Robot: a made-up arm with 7 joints.
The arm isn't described. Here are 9 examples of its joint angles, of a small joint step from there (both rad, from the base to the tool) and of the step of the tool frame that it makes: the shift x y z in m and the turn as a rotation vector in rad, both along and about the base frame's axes.
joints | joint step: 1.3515 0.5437 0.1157 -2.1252 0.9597 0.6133 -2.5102 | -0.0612 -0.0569 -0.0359 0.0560 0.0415 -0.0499 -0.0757
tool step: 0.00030 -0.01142 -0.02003 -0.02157 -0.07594 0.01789
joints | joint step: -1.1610 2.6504 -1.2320 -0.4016 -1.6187 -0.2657 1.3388 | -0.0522 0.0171 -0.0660 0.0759 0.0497 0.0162 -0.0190
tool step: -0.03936 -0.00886 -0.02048 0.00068 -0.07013 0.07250
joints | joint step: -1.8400 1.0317 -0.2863 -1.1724 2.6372 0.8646 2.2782 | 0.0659 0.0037 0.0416 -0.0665 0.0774 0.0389 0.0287
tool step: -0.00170 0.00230 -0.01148 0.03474 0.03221 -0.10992
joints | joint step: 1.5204 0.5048 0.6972 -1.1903 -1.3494 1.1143 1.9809 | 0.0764 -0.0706 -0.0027 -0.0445 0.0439 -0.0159 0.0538
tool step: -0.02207 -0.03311 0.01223 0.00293 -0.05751 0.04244
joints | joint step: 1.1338 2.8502 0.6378 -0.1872 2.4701 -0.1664 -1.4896 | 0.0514 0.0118 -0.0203 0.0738 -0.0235 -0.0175 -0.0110
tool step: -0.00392 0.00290 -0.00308 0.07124 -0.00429 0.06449
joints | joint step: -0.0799 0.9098 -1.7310 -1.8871 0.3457 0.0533 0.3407 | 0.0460 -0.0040 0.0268 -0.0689 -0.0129 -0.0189 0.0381
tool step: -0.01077 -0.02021 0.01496 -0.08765 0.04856 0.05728
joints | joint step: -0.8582 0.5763 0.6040 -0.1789 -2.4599 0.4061 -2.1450 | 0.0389 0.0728 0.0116 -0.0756 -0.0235 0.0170 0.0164
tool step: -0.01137 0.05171 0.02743 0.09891 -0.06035 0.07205
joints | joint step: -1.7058 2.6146 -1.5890 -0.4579 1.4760 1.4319 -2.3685 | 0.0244 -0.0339 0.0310 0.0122 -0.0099 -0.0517 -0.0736
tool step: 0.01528 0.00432 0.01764 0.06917 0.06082 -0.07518
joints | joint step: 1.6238 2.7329 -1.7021 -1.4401 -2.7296 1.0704 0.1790 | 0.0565 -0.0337 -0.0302 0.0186 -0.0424 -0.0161 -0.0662
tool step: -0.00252 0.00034 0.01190 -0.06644 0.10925 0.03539
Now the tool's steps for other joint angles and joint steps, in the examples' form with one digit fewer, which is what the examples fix.
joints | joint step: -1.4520 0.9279 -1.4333 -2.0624 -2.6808 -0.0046 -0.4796 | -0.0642 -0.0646 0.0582 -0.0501 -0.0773 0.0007 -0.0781
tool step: -0.0174 -0.0297 0.0228 -0.0494 -0.2098 -0.1703
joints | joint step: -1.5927 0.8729 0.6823 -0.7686 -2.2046 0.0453 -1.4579 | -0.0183 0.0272 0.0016 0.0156 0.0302 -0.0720 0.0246
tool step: -0.0115 0.0073 0.0062 0.0048 0.0016 -0.0751
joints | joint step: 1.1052 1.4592 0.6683 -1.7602 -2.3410 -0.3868 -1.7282 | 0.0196 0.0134 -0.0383 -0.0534 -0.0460 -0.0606 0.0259
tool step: -0.0048 -0.0150 -0.0128 0.0027 0.0962 -0.0092
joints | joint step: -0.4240 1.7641 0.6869 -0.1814 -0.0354 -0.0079 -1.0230 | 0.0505 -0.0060 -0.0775 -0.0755 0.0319 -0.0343 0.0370
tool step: 0.0153 -0.0065 0.0177 0.0814 0.0673 -0.0521
